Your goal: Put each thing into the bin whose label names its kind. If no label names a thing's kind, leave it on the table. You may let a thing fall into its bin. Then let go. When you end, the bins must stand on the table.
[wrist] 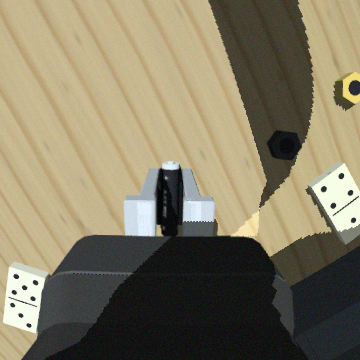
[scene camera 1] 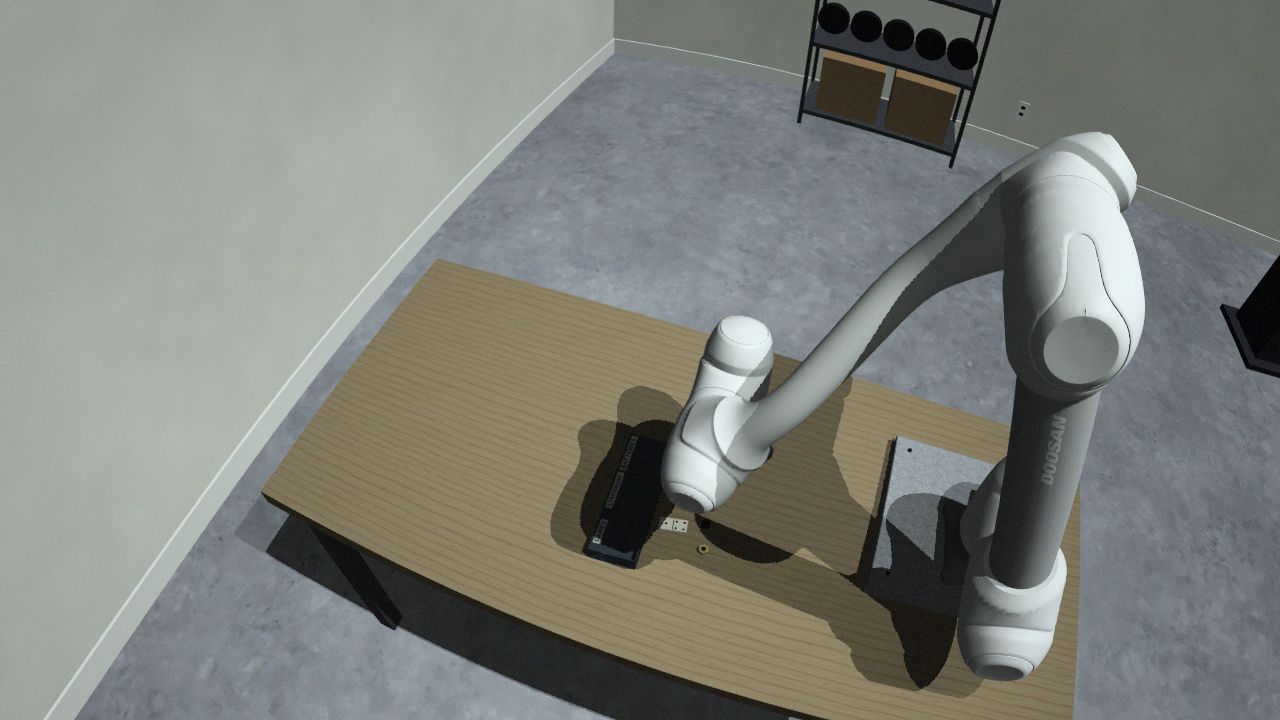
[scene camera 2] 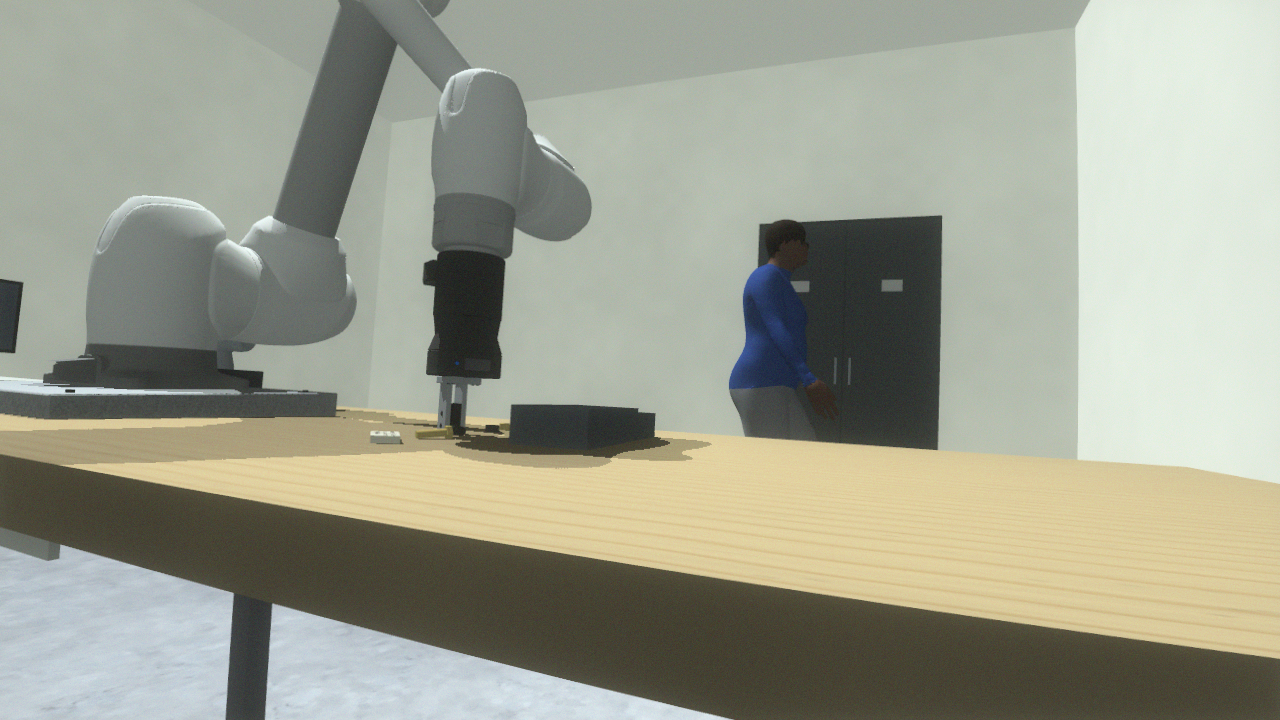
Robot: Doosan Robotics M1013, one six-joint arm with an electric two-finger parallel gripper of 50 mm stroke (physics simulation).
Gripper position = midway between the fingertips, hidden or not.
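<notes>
A black hex nut [wrist: 282,144] is here, and so is a black battery [wrist: 169,224]. I also see a dark three-bin row, at [scene camera 1: 620,533] and again at [scene camera 2: 581,427]. As for my own gripper [wrist: 169,185], I see it in scene camera 2 as well [scene camera 2: 450,433].
</notes>
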